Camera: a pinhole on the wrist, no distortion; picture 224 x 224 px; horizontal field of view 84.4 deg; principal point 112.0 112.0 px. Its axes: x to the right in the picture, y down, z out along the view. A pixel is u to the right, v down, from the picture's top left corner.
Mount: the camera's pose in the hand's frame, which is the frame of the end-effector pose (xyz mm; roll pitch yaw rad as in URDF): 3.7 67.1 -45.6 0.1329 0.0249 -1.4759
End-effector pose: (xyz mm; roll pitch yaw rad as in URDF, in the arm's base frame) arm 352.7 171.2 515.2 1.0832 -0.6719 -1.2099
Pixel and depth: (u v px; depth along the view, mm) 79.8 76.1 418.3
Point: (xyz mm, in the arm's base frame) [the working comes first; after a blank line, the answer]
In the camera's frame: -109.0 -121.6 418.3

8.7 391.1 636.1
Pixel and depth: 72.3 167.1 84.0
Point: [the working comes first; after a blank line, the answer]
In the camera's frame: -27.0 37.5 84.0

343.0 213.6 613.2
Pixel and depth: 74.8 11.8 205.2
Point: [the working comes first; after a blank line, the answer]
In the camera's frame: -61.8 -166.5 205.2

197.7 379.2 518.6
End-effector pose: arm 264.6 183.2 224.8 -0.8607 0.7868 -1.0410
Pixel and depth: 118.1 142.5 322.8
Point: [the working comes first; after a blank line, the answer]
In the camera's frame: 15.9 79.7 322.8

545.6 190.1 301.1
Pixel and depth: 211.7 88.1 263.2
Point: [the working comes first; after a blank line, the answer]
In the camera's frame: 212.4 -50.9 263.2

377.1 91.2 446.2
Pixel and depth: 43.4 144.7 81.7
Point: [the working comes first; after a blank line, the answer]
In the camera's frame: -45.4 21.6 81.7

335.5 264.6 176.2
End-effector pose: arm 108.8 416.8 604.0 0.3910 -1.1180 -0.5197
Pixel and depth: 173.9 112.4 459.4
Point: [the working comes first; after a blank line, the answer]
In the camera's frame: 230.2 1.5 459.4

-300.5 283.0 708.3
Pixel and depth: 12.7 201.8 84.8
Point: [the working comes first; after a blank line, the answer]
In the camera's frame: -68.2 61.7 84.8

104.9 544.2 688.8
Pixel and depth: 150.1 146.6 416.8
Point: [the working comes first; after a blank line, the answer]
In the camera's frame: 128.6 116.8 416.8

-218.4 367.3 815.9
